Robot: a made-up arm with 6 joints.
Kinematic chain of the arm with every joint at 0, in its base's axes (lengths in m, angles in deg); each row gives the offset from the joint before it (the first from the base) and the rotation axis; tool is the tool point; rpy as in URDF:
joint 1: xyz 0 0 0.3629 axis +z
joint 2: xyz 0 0 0 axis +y
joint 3: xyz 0.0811 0 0.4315 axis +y
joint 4: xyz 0.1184 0 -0.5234 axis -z
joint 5: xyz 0 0 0 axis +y
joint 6: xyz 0.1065 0 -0.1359 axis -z
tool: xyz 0 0 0 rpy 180 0 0
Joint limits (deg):
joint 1: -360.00..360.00
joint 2: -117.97..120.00
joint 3: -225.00..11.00
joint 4: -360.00..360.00
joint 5: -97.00..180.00
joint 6: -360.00..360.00
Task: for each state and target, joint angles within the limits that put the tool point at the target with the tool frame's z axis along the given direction. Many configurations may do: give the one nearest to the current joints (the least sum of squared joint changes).
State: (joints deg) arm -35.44 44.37 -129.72 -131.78 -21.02 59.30
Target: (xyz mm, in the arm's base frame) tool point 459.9 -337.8 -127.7 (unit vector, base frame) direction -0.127 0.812 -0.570
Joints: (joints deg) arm -44.80 84.53 -102.93 -148.95 -70.62 59.30
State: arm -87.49 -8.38 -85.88 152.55 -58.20 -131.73
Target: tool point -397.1 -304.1 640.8 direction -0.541 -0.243 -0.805
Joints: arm -137.21 -14.19 -63.66 164.20 -44.02 -131.73
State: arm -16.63 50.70 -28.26 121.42 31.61 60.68
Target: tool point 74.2 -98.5 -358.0 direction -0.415 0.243 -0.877
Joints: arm -20.74 96.19 -63.41 133.53 6.36 60.68
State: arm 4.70 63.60 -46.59 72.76 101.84 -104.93
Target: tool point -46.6 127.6 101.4 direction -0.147 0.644 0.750
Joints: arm 26.02 70.49 -17.38 51.61 124.80 -104.93
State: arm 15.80 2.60 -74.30 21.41 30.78 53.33
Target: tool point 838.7 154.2 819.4 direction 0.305 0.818 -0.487
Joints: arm 5.72 12.43 -100.44 58.87 66.31 53.33
